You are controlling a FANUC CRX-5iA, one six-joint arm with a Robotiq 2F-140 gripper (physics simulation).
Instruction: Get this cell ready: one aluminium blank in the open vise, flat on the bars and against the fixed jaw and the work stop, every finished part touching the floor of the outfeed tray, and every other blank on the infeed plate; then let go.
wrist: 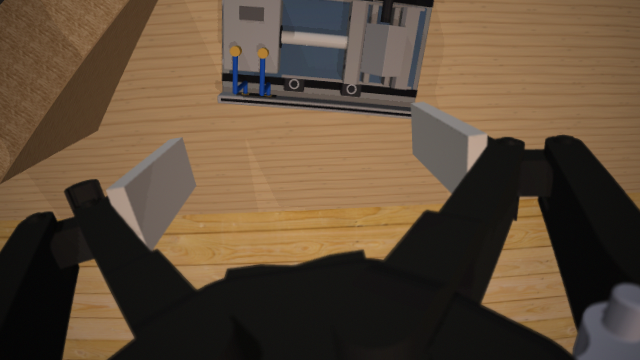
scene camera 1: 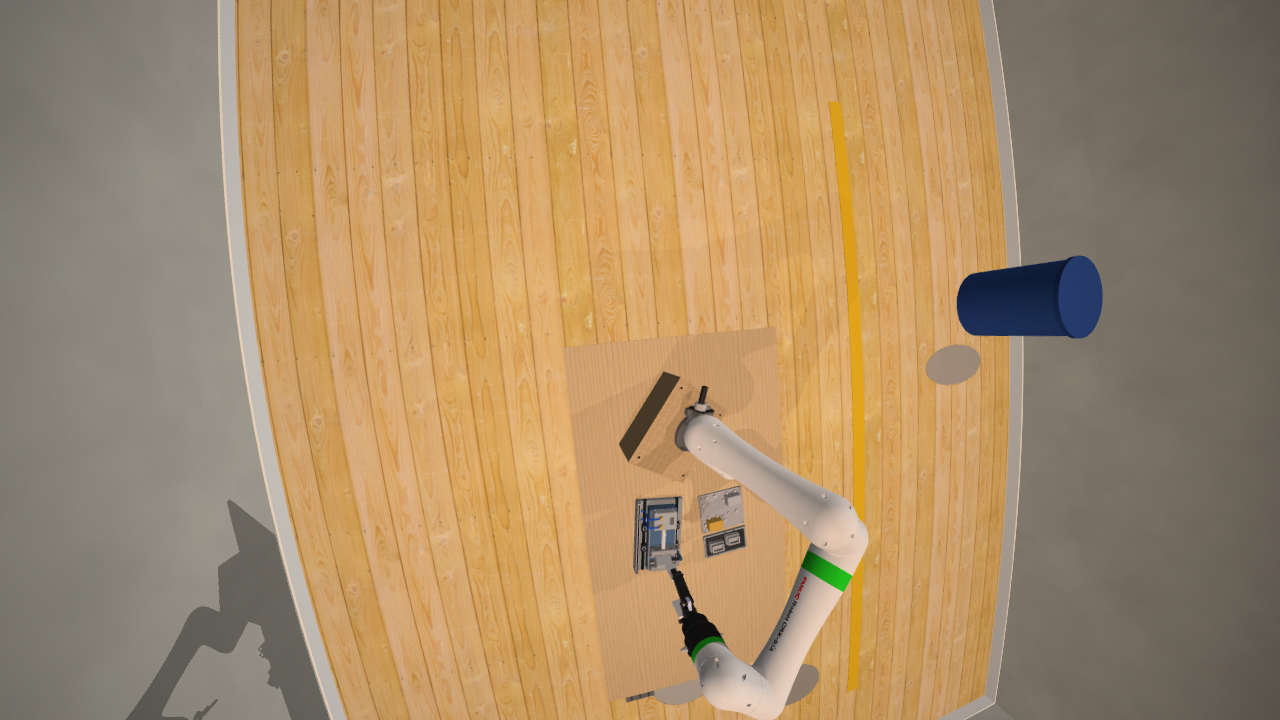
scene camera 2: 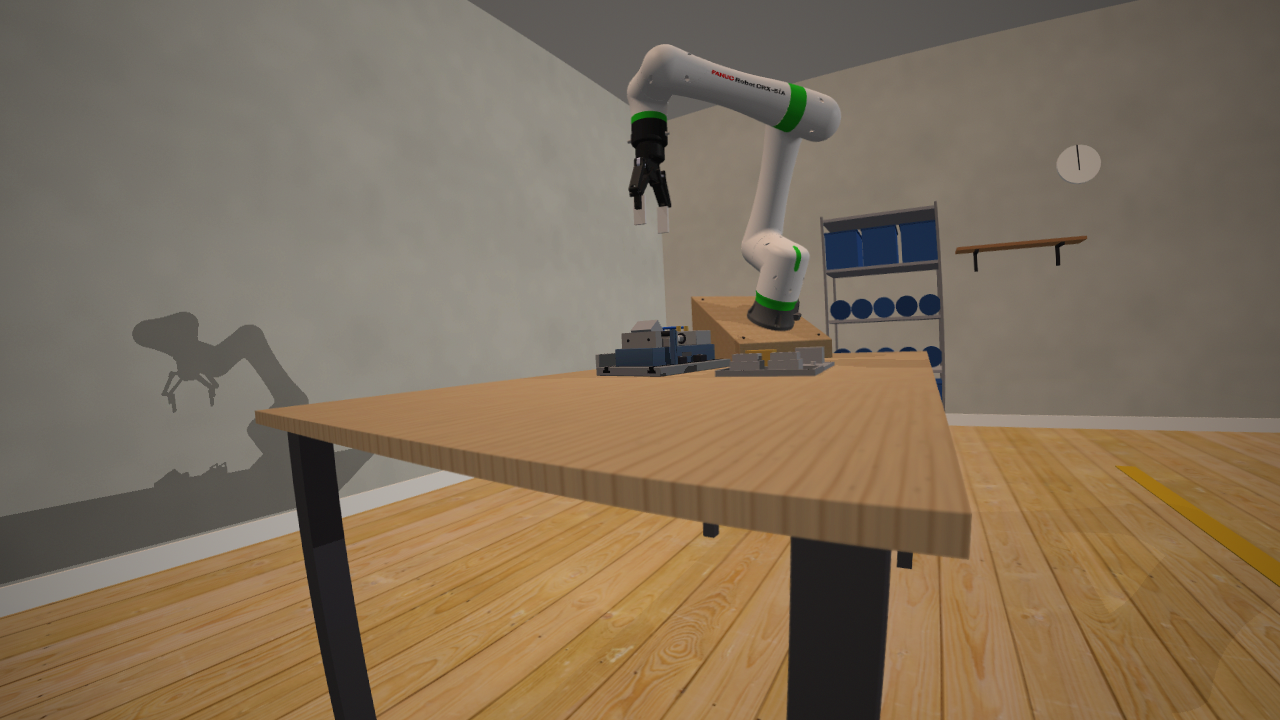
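Seen in the pictures: gripper, fingertip midpoint: (wrist: 300,145) (scene camera 1: 672,583) (scene camera 2: 652,228); arm's base at its link origin: (scene camera 2: 770,320).
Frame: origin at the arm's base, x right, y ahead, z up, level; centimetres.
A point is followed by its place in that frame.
My gripper (scene camera 1: 675,575) @(z 23.9, x 6.9, y 43.8 cm) (scene camera 2: 650,218) @(z 23.9, x 6.9, y 43.8 cm) (wrist: 300,145) @(z 23.9, x 6.9, y 43.8 cm) is open and empty, high above the table beside the vise. The blue and grey vise (scene camera 1: 660,537) @(z -6.2, x 2.8, y 44.6 cm) (scene camera 2: 640,356) @(z -8.0, x -1.6, y 58.3 cm) (wrist: 315,57) @(z -6.3, x 4.4, y 44.6 cm) holds a grey blank (scene camera 2: 646,326) @(z -1.4, x 0.2, y 54.3 cm) (wrist: 384,50) @(z -0.1, x 1.4, y 52.3 cm) between its jaws; the blank appears tilted and stands above the jaw in scene camera 2. Its contact with bars and stop cannot be made out. The infeed plate (scene camera 1: 713,504) @(z -11.5, x -19.8, y 32.4 cm) bears a grey blank (scene camera 1: 732,497) @(z -8.1, x -26.0, y 27.7 cm) and an orange block (scene camera 1: 715,523) @(z -7.9, x -20.3, y 39.0 cm). Two grey finished parts (scene camera 1: 716,546) @(z -8.3, x -22.9, y 49.5 cm) (scene camera 1: 733,538) @(z -8.3, x -30.0, y 45.9 cm) lie in the dark outfeed tray (scene camera 1: 725,553) @(z -11.1, x -29.1, y 53.9 cm).
The arm stands on a slanted wooden base (scene camera 1: 660,461) @(z 2.6, x 10.3, y 11.2 cm) (scene camera 2: 742,322) @(z -0.4, x 3.7, y 10.0 cm) (wrist: 50,65) @(z 2.0, x 9.9, y 13.3 cm) behind the vise. Blue hoses (wrist: 262,72) @(z -1.3, x 7.0, y 38.4 cm) rise at the vise's side, and a white rod (wrist: 314,39) @(z -3.7, x 2.0, y 44.0 cm) spans its middle. A blue bin (scene camera 1: 1020,300) and a shelf rack (scene camera 2: 938,295) stand away from the table.
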